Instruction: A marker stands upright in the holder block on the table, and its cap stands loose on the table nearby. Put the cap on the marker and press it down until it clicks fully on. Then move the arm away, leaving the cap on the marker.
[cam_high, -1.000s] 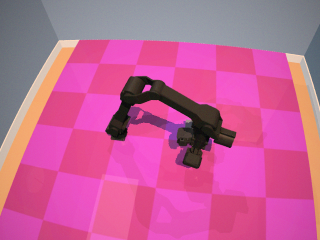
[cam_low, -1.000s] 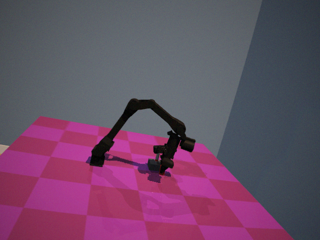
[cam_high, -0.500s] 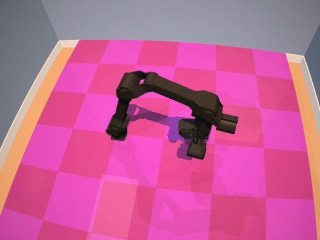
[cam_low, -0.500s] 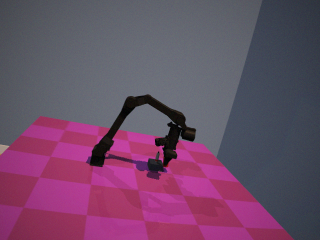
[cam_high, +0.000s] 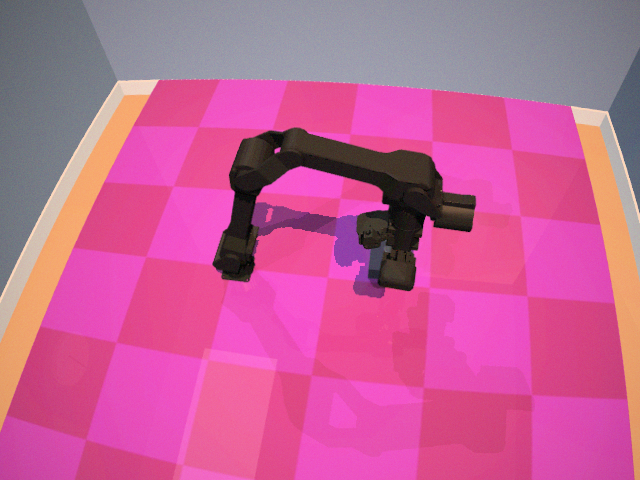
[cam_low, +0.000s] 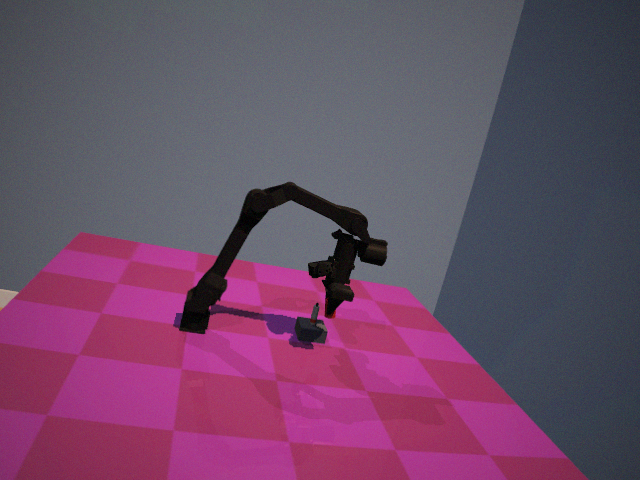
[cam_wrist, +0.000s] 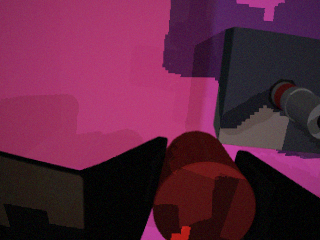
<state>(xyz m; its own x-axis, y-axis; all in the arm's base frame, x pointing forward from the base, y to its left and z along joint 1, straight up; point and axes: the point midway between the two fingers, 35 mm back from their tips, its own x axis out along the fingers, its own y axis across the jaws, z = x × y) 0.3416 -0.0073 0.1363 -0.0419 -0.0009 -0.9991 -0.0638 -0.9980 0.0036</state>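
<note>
Right now the grey holder block is 80 mm below my gripper tip, 50 mm to the left of it and 20 mm behind it. The rest, counted from my gripper tip: red cap: 10 mm above.
</note>
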